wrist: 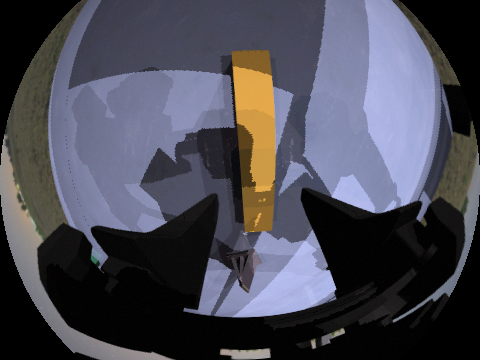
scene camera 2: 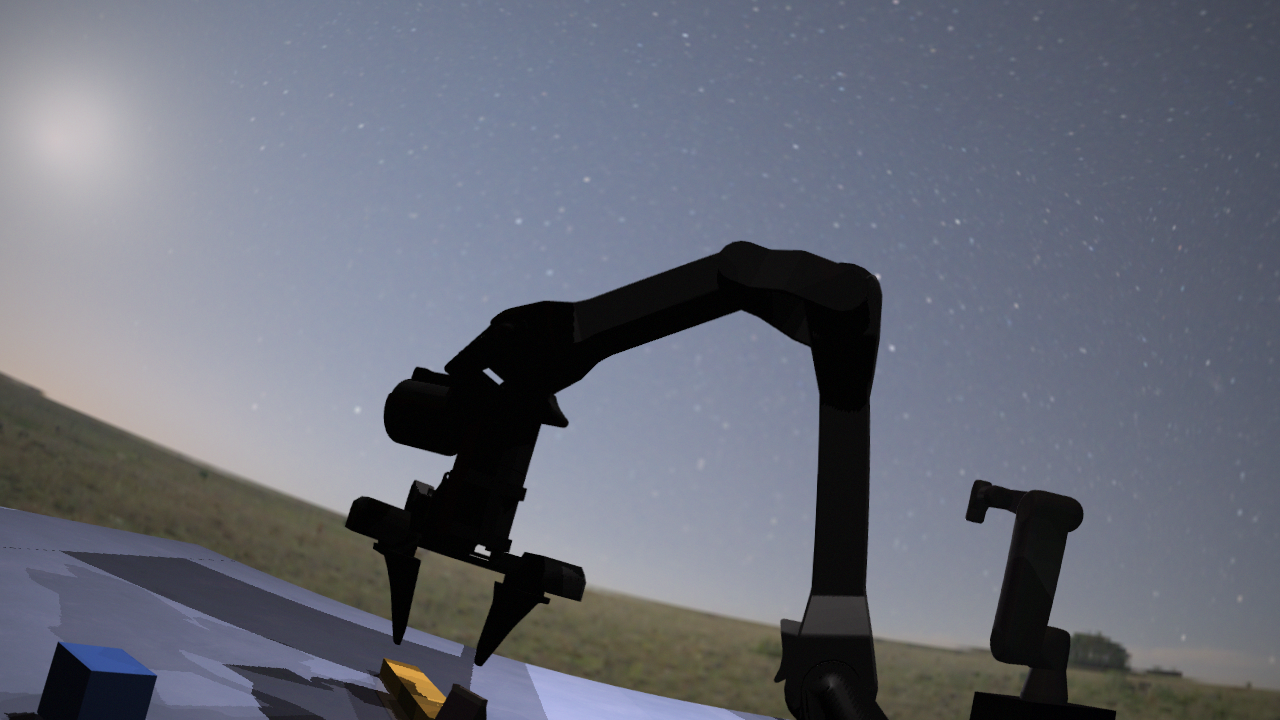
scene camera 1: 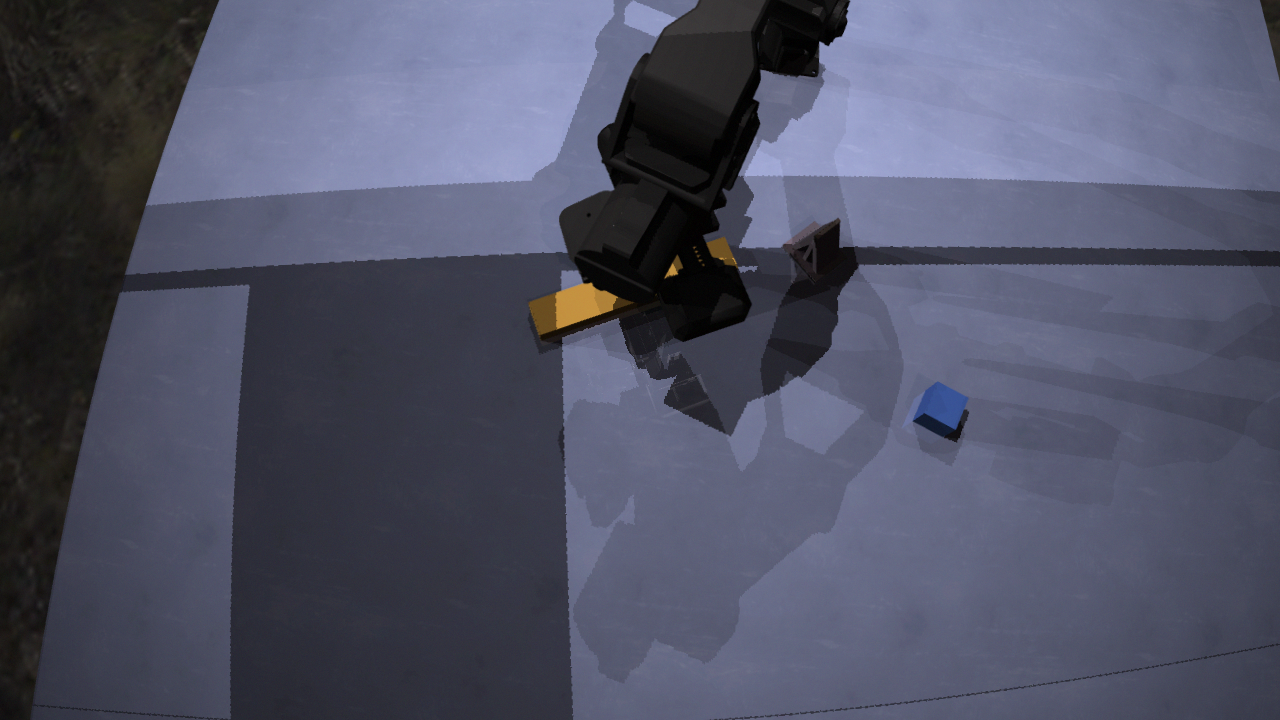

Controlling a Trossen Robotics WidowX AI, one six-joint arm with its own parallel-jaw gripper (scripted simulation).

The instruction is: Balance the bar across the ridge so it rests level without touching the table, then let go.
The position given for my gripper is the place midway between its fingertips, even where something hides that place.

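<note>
Open and holding nothing, my gripper is at [scene camera 2: 437, 655], and I see my gripper [wrist: 260, 196] [scene camera 1: 664, 262] as well. There is an orange bar [scene camera 1: 580, 305], and the wrist view shows the orange bar [wrist: 255, 111] too. I also see a blue cube [scene camera 1: 940, 410]; the wrist view does not show the blue cube, hidden there by my gripper.
</note>
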